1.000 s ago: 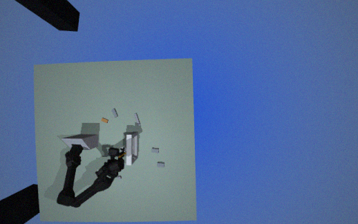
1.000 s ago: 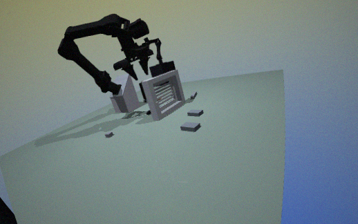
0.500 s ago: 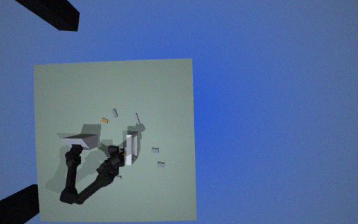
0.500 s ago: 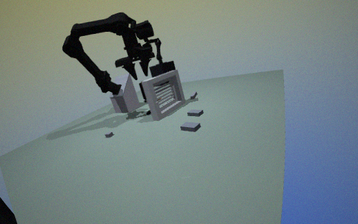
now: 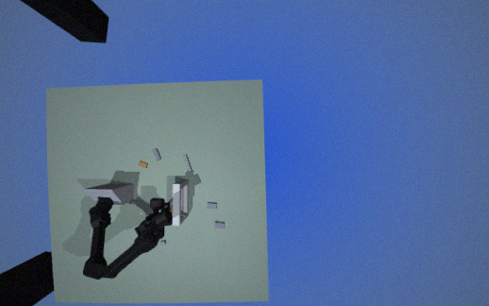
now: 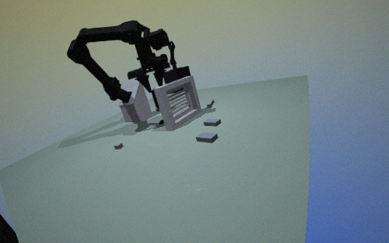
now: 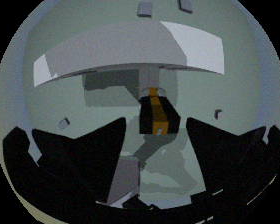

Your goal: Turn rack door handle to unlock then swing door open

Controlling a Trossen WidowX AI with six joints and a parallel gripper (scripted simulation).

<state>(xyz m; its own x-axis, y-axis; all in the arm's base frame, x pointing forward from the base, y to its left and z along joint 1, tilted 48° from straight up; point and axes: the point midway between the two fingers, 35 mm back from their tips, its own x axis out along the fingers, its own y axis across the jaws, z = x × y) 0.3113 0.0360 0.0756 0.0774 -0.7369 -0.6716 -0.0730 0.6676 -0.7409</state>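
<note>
Now: gripper tip 1 cm past the orange handle and 6 cm above it.
</note>
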